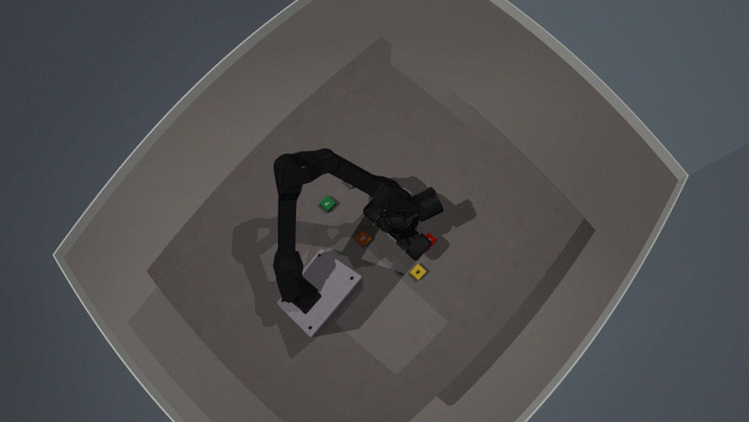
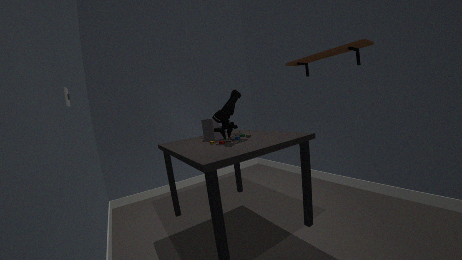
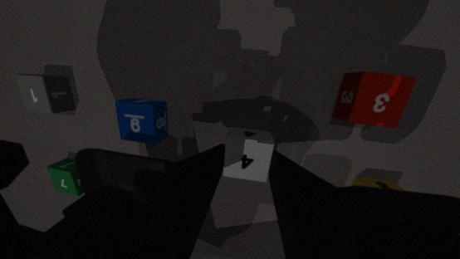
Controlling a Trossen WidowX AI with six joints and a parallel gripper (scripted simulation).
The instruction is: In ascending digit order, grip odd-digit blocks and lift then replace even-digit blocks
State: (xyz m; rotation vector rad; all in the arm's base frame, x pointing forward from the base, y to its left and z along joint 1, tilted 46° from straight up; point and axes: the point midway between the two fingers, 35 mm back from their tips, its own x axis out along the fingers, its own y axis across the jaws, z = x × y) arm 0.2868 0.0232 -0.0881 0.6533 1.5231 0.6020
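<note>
Right now my gripper tip is 6 cm past the green block, 19 cm to the right of it and 1 cm above it. The rest, counted from my gripper tip: white block right at my gripper tip; then yellow block 4 cm behind, 11 cm to the right, 1 cm below; then red block 4 cm ahead, 8 cm to the right, 1 cm below.
</note>
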